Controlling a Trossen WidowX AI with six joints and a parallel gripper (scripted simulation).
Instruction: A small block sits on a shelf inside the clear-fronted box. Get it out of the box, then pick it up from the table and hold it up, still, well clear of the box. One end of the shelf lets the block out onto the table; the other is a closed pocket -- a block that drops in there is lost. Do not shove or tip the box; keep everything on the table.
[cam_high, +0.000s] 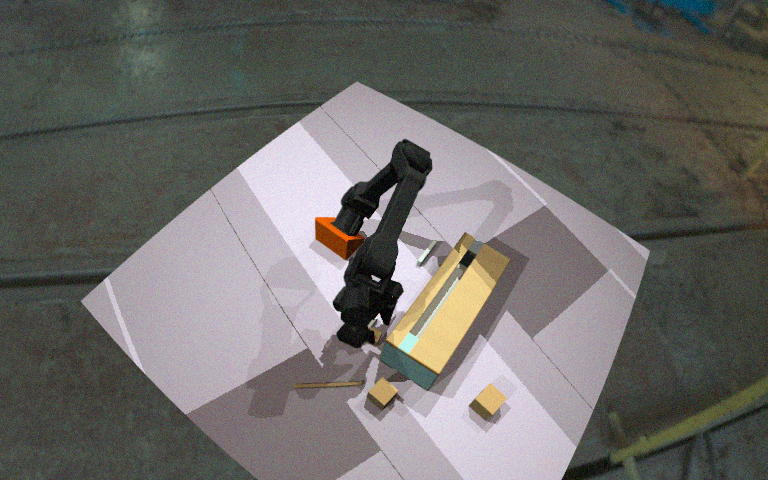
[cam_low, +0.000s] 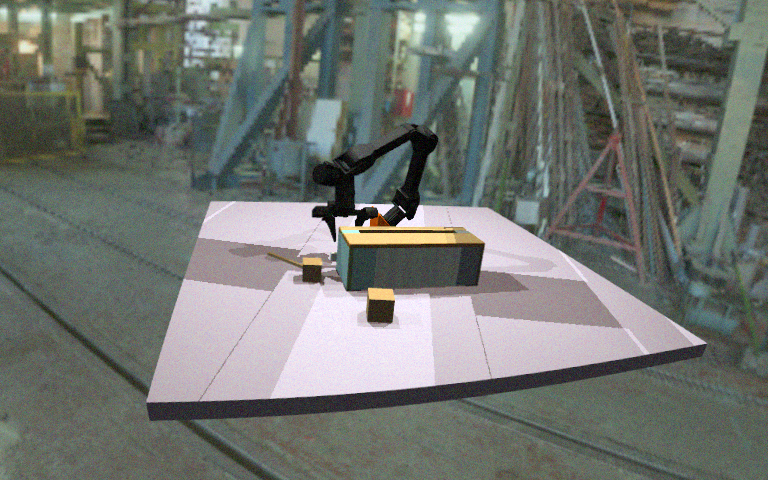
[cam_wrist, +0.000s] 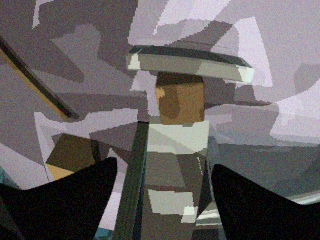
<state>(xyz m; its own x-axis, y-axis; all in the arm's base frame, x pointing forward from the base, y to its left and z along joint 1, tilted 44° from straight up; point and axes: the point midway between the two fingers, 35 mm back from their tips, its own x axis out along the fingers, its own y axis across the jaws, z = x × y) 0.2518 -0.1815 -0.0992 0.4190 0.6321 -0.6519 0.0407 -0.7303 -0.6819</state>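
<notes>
The tan block is 60 mm below my gripper tip, 20 mm behind it and 10 mm to the left of it. Round my gripper tip: long box (170 mm to the left, 60 mm ahead, 10 mm below); thin stick (160 mm to the right, 70 mm below, 30 mm behind).
</notes>
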